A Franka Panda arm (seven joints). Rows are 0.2 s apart.
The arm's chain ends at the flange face. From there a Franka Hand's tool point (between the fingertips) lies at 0.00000 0.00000 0.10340 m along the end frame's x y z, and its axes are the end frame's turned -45 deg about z.
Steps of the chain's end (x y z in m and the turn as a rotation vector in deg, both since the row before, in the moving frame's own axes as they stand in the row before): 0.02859, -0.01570, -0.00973, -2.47, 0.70, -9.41; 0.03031, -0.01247, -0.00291, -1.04, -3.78, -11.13; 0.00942, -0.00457, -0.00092, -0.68, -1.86, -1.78; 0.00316, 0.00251, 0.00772, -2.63, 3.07, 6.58
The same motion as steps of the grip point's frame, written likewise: 0.02940, 0.01333, -0.00983, -2.24, -1.25, -9.41; 0.02380, 0.00974, -0.00315, 1.94, -3.41, -11.13; 0.00663, 0.00197, -0.00098, 0.83, -1.80, -1.78; 0.00060, 0.01129, 0.00746, -4.03, 0.31, 6.58
